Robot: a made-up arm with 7 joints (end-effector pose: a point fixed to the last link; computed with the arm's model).
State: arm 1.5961 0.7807 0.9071 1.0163 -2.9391 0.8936 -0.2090
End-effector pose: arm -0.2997 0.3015 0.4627 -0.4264 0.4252 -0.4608
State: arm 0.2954 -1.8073 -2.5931 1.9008 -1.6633 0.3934 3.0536
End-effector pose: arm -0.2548 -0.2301 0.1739 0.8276 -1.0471 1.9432
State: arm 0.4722 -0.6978 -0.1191 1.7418 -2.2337 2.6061 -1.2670
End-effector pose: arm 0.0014 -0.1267 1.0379 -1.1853 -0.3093 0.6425
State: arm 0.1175 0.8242 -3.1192 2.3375 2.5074 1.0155 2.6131
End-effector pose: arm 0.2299 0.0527 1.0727 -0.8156 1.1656 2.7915
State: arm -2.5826 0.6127 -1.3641 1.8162 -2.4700 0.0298 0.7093
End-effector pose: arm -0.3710 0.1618 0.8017 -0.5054 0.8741 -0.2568
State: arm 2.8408 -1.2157 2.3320 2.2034 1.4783 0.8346 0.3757
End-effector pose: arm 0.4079 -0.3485 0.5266 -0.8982 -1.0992 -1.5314
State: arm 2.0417 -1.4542 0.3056 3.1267 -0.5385 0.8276 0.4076
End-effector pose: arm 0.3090 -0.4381 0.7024 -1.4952 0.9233 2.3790
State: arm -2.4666 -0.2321 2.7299 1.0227 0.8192 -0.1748 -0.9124
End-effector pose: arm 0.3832 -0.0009 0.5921 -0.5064 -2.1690 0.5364
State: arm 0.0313 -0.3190 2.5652 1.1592 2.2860 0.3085 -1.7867
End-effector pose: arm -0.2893 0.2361 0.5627 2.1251 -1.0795 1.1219
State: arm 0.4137 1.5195 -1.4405 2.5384 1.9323 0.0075 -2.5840
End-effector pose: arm 0.5375 -0.0071 0.6004 0.9405 1.4476 -2.5224
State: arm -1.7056 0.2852 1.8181 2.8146 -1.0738 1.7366 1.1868
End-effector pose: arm 0.1627 -0.2550 0.9922 -1.5056 -1.4128 -1.7449
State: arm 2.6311 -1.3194 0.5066 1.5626 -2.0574 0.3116 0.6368
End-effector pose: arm 0.1133 -0.2249 0.9912 -0.9178 1.6608 1.2316
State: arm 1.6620 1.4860 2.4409 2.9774 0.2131 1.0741 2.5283
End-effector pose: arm -0.1522 0.5419 0.6336 -0.8827 1.6643 0.6265
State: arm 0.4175 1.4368 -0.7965 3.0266 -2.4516 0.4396 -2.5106
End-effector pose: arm 0.5287 0.2227 0.5887 0.1702 -2.8724 -0.8950
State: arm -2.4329 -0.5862 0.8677 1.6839 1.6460 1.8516 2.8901
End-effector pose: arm 0.2386 -0.2360 0.9150 0.0091 1.3670 -2.5302
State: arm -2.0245 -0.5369 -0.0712 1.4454 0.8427 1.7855 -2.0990
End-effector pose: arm -0.0953 -0.2081 0.8636 -0.9153 -1.7505 0.8445
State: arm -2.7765 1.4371 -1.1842 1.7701 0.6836 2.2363 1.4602
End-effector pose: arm -0.3100 0.1726 0.4247 -0.9904 -2.0452 1.1840
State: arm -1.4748 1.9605 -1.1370 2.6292 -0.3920 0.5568 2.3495
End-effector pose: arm -0.1055 -0.4780 0.3012 2.8513 -0.0082 1.2254
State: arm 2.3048 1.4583 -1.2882 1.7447 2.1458 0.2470 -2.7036
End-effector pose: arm 0.0976 0.4705 0.5073 -0.5251 1.3877 -1.7518
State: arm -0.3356 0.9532 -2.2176 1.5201 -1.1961 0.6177 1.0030
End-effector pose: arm -0.0234 -0.2404 0.9236 -2.5888 0.9475 0.5885
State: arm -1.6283 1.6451 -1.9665 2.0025 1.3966 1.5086 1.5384
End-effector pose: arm -0.3052 -0.3467 0.5874 1.4505 -1.1634 1.4993
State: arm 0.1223 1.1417 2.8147 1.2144 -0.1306 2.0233 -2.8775
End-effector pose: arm -0.0605 0.2011 0.8032 -0.7519 -0.7667 0.1786
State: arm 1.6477 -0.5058 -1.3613 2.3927 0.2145 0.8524 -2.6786
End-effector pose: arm 0.3087 -0.2048 0.9876 0.6177 1.4637 -1.9207
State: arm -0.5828 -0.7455 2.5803 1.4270 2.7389 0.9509 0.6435
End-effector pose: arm -0.2090 0.4319 0.5497 0.0523 0.3413 -0.1667
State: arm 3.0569 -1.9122 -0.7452 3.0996 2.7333 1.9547 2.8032
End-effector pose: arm 0.4990 -0.1128 0.3519 2.4169 0.6299 1.4256
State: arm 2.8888 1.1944 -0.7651 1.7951 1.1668 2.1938 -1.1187
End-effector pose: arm -0.2519 0.2615 0.3867 1.2491 0.8475 2.2899
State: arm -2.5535 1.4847 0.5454 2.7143 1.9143 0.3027 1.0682
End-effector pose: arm -0.3956 -0.3364 0.4297 -0.6689 0.1665 1.3721
